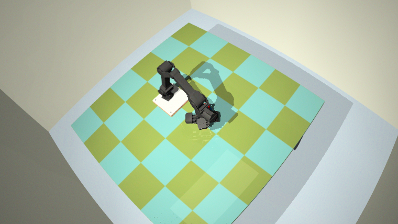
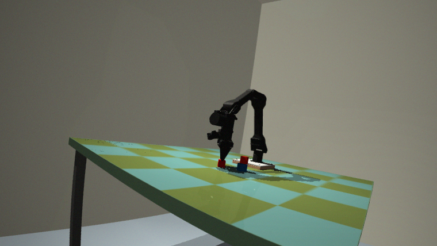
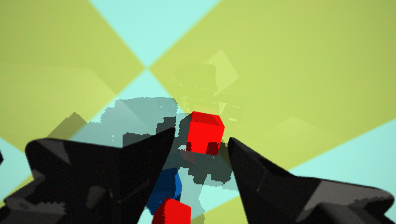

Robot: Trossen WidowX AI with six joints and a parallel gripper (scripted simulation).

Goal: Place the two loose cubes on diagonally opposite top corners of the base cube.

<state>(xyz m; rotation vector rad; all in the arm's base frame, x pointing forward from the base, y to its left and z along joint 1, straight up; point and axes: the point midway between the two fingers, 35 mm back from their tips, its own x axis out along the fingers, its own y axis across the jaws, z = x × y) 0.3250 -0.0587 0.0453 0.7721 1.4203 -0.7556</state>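
The blue cube is 3 cm behind my gripper tip, 10 cm to the left of it and 1 cm below it.
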